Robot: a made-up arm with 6 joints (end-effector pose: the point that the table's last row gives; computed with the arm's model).
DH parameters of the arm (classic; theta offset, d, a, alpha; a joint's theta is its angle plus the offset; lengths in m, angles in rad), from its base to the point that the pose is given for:
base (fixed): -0.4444 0 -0.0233 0
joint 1: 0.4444 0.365 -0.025 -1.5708
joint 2: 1.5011 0 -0.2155 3.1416
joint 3: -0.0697 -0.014 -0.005 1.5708
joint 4: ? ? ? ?
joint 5: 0 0.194 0.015 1.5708
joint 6: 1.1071 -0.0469 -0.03 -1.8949
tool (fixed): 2.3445 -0.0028 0 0
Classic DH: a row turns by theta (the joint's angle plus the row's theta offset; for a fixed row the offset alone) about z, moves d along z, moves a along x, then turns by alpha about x.
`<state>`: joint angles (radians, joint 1 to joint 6).
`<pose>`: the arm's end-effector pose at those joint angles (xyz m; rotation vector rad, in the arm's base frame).
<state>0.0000 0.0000 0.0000 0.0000 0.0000 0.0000</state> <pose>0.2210 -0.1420 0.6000 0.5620 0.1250 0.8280</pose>
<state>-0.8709 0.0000 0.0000 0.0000 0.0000 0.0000</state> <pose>0.0186 -0.2730 0.6000 0.5458 -0.1201 -0.0195</pose>
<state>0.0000 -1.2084 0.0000 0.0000 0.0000 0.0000</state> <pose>-0.1711 -0.1420 0.6980 -0.0083 -0.9776 1.0459</pose>
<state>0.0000 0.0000 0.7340 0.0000 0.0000 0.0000</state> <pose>0.1349 -0.1420 0.7838 0.2305 -0.5462 0.9875</pose>
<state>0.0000 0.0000 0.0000 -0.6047 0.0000 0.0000</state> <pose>0.2210 -0.1211 0.5030 1.1290 -0.1330 0.8647</pose>
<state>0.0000 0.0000 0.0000 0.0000 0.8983 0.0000</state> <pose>0.2067 -0.1420 0.6375 0.1500 -0.6960 1.0118</pose>
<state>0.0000 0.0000 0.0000 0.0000 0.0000 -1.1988</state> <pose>0.2210 -0.1701 0.6191 1.6805 -0.4091 0.8477</pose>
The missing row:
joint 4: 0 -0.236 -0.019 -1.5708
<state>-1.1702 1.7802 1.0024 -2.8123 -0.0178 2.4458</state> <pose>0.3209 -0.2366 0.1088 1.3398 -0.1284 -0.5186</pose>
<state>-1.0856 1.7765 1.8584 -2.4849 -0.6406 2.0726</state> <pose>0.3593 -0.2872 0.2757 0.3510 -0.6059 0.4440</pose>
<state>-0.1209 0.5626 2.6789 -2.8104 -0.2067 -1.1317</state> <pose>-0.0001 0.1966 0.8395 -1.0013 -0.8730 -1.5175</pose>
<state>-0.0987 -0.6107 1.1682 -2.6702 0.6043 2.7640</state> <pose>-0.1173 0.2197 0.8424 0.0703 -1.0972 0.7384</pose>
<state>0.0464 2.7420 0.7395 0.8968 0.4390 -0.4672</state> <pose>0.0929 -0.0439 -0.1473 1.0756 1.8463 0.7428</pose>
